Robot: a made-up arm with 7 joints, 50 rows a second.
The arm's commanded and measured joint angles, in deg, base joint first. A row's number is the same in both.
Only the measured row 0 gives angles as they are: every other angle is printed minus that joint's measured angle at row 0.
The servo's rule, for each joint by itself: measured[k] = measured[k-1] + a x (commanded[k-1-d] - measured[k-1]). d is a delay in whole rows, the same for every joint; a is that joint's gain. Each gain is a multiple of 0.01, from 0.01 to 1. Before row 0 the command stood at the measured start. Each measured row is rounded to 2 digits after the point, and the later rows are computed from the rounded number. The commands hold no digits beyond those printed.
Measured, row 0: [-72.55, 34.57, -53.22, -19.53, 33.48, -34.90, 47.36]
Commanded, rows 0 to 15: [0.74, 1.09, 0.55, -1.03, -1.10, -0.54, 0.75]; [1.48, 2.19, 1.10, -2.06, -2.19, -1.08, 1.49]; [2.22, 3.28, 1.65, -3.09, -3.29, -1.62, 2.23]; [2.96, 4.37, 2.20, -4.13, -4.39, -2.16, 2.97]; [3.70, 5.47, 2.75, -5.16, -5.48, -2.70, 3.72]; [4.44, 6.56, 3.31, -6.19, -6.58, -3.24, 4.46]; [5.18, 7.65, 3.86, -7.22, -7.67, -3.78, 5.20]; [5.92, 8.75, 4.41, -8.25, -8.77, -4.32, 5.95]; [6.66, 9.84, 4.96, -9.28, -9.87, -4.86, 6.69]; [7.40, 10.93, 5.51, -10.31, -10.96, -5.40, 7.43]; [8.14, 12.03, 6.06, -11.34, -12.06, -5.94, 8.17]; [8.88, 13.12, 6.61, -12.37, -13.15, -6.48, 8.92]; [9.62, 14.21, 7.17, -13.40, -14.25, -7.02, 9.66]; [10.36, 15.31, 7.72, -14.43, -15.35, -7.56, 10.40]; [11.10, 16.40, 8.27, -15.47, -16.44, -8.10, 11.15]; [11.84, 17.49, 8.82, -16.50, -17.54, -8.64, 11.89]
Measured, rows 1 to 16: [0.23, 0.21, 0.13, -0.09, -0.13, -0.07, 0.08]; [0.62, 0.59, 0.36, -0.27, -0.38, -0.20, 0.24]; [1.12, 1.10, 0.67, -0.52, -0.73, -0.38, 0.46]; [1.69, 1.72, 1.04, -0.84, -1.17, -0.61, 0.74]; [2.31, 2.43, 1.45, -1.23, -1.69, -0.88, 1.07]; [2.97, 3.21, 1.90, -1.68, -2.28, -1.19, 1.44]; [3.66, 4.05, 2.37, -2.18, -2.93, -1.53, 1.85]; [4.36, 4.94, 2.86, -2.73, -3.63, -1.89, 2.30]; [5.07, 5.87, 3.36, -3.32, -4.38, -2.28, 2.78]; [5.79, 6.83, 3.88, -3.95, -5.17, -2.69, 3.29]; [6.52, 7.82, 4.40, -4.62, -6.00, -3.11, 3.83]; [7.25, 8.83, 4.93, -5.32, -6.86, -3.55, 4.39]; [7.98, 9.85, 5.47, -6.05, -7.75, -4.00, 4.97]; [8.72, 10.89, 6.01, -6.80, -8.66, -4.46, 5.57]; [9.46, 11.94, 6.55, -7.58, -9.59, -4.93, 6.18]; [10.20, 12.99, 7.09, -8.38, -10.54, -5.41, 6.81]
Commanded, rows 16 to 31: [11.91, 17.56, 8.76, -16.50, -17.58, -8.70, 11.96]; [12.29, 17.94, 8.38, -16.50, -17.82, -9.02, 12.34]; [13.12, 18.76, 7.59, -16.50, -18.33, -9.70, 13.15]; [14.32, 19.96, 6.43, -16.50, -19.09, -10.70, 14.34]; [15.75, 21.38, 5.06, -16.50, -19.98, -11.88, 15.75]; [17.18, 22.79, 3.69, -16.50, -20.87, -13.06, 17.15]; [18.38, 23.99, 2.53, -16.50, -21.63, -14.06, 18.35]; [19.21, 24.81, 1.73, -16.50, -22.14, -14.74, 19.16]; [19.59, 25.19, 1.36, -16.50, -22.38, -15.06, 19.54]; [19.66, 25.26, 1.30, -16.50, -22.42, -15.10, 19.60]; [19.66, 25.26, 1.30, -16.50, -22.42, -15.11, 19.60]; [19.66, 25.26, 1.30, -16.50, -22.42, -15.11, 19.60]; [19.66, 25.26, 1.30, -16.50, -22.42, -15.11, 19.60]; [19.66, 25.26, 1.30, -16.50, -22.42, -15.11, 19.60]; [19.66, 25.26, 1.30, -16.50, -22.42, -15.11, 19.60]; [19.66, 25.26, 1.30, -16.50, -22.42, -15.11, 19.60]
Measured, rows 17 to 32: [10.73, 13.86, 7.49, -9.11, -11.38, -5.84, 7.38]; [11.21, 14.64, 7.70, -9.78, -12.15, -6.25, 7.93]; [11.80, 15.42, 7.67, -10.38, -12.89, -6.70, 8.50]; [12.58, 16.28, 7.37, -10.93, -13.63, -7.22, 9.14]; [13.56, 17.25, 6.82, -11.43, -14.39, -7.83, 9.87]; [14.68, 18.30, 6.07, -11.89, -15.17, -8.51, 10.67]; [15.83, 19.38, 5.22, -12.30, -15.95, -9.23, 11.51]; [16.88, 20.41, 4.38, -12.68, -16.69, -9.95, 12.35]; [17.72, 21.32, 3.66, -13.02, -17.37, -10.61, 13.14]; [18.32, 22.07, 3.09, -13.33, -17.98, -11.19, 13.85]; [18.74, 22.68, 2.66, -13.62, -18.51, -11.70, 14.48]; [19.03, 23.17, 2.33, -13.88, -18.98, -12.14, 15.04]; [19.23, 23.57, 2.08, -14.12, -19.39, -12.53, 15.54]; [19.36, 23.89, 1.89, -14.33, -19.75, -12.87, 15.99]; [19.45, 24.15, 1.75, -14.53, -20.07, -13.16, 16.39]; [19.52, 24.36, 1.64, -14.71, -20.35, -13.41, 16.74]
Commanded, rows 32 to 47: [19.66, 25.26, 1.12, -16.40, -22.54, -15.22, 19.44]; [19.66, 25.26, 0.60, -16.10, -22.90, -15.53, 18.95]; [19.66, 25.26, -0.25, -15.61, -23.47, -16.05, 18.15]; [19.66, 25.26, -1.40, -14.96, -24.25, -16.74, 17.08]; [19.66, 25.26, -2.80, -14.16, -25.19, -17.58, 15.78]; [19.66, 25.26, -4.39, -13.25, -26.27, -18.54, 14.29]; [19.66, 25.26, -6.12, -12.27, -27.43, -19.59, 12.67]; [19.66, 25.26, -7.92, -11.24, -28.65, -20.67, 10.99]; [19.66, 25.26, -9.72, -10.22, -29.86, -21.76, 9.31]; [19.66, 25.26, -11.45, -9.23, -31.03, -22.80, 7.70]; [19.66, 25.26, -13.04, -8.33, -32.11, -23.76, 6.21]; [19.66, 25.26, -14.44, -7.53, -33.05, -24.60, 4.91]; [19.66, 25.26, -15.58, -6.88, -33.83, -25.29, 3.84]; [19.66, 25.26, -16.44, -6.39, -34.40, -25.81, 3.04]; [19.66, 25.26, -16.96, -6.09, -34.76, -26.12, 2.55]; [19.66, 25.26, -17.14, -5.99, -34.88, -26.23, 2.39]
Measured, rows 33 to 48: [19.56, 24.53, 1.52, -14.86, -20.61, -13.65, 17.04]; [19.59, 24.67, 1.30, -14.97, -20.88, -13.89, 17.25]; [19.61, 24.78, 0.93, -15.03, -21.19, -14.17, 17.35]; [19.63, 24.87, 0.37, -15.02, -21.56, -14.50, 17.32]; [19.64, 24.94, -0.39, -14.94, -22.00, -14.90, 17.15]; [19.65, 25.00, -1.35, -14.79, -22.51, -15.37, 16.84]; [19.65, 25.05, -2.49, -14.56, -23.10, -15.92, 16.38]; [19.65, 25.09, -3.79, -14.26, -23.77, -16.54, 15.79]; [19.65, 25.12, -5.21, -13.90, -24.50, -17.22, 15.08]; [19.65, 25.15, -6.71, -13.48, -25.28, -17.95, 14.27]; [19.65, 25.17, -8.23, -13.02, -26.10, -18.71, 13.38]; [19.65, 25.19, -9.72, -12.53, -26.93, -19.48, 12.45]; [19.65, 25.20, -11.13, -12.02, -27.76, -20.24, 11.50]; [19.65, 25.21, -12.40, -11.51, -28.56, -20.96, 10.57]; [19.65, 25.22, -13.49, -11.02, -29.30, -21.63, 9.69]; [19.65, 25.23, -14.37, -10.57, -29.97, -22.23, 8.89]
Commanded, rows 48 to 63: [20.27, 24.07, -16.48, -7.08, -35.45, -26.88, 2.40]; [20.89, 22.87, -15.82, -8.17, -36.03, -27.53, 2.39]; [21.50, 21.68, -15.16, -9.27, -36.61, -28.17, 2.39]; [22.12, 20.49, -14.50, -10.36, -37.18, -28.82, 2.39]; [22.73, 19.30, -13.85, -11.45, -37.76, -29.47, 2.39]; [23.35, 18.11, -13.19, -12.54, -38.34, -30.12, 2.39]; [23.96, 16.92, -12.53, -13.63, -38.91, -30.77, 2.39]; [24.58, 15.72, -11.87, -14.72, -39.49, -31.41, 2.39]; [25.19, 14.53, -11.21, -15.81, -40.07, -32.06, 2.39]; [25.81, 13.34, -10.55, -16.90, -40.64, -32.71, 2.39]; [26.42, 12.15, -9.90, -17.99, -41.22, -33.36, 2.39]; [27.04, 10.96, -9.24, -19.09, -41.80, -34.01, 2.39]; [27.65, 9.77, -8.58, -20.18, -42.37, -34.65, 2.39]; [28.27, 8.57, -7.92, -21.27, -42.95, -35.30, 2.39]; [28.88, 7.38, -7.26, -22.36, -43.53, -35.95, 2.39]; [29.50, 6.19, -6.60, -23.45, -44.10, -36.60, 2.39]
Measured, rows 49 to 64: [19.84, 25.01, -14.88, -10.26, -30.63, -22.83, 8.18]; [20.17, 24.60, -15.11, -10.07, -31.28, -23.44, 7.54]; [20.58, 24.05, -15.12, -10.00, -31.92, -24.05, 6.97]; [21.06, 23.37, -14.97, -10.03, -32.55, -24.67, 6.47]; [21.58, 22.60, -14.70, -10.16, -33.18, -25.29, 6.02]; [22.13, 21.75, -14.34, -10.37, -33.80, -25.92, 5.62]; [22.70, 20.83, -13.91, -10.66, -34.41, -26.55, 5.26]; [23.28, 19.86, -13.42, -11.03, -35.02, -27.18, 4.94]; [23.87, 18.85, -12.89, -11.46, -35.63, -27.81, 4.66]; [24.47, 17.80, -12.33, -11.95, -36.23, -28.45, 4.41]; [25.07, 16.73, -11.75, -12.49, -36.83, -29.09, 4.19]; [25.68, 15.63, -11.15, -13.08, -37.43, -29.73, 3.99]; [26.29, 14.52, -10.53, -13.72, -38.02, -30.37, 3.81]; [26.90, 13.39, -9.90, -14.40, -38.61, -31.01, 3.65]; [27.51, 12.25, -9.27, -15.12, -39.20, -31.65, 3.51]; [28.13, 11.10, -8.63, -15.87, -39.79, -32.29, 3.39]
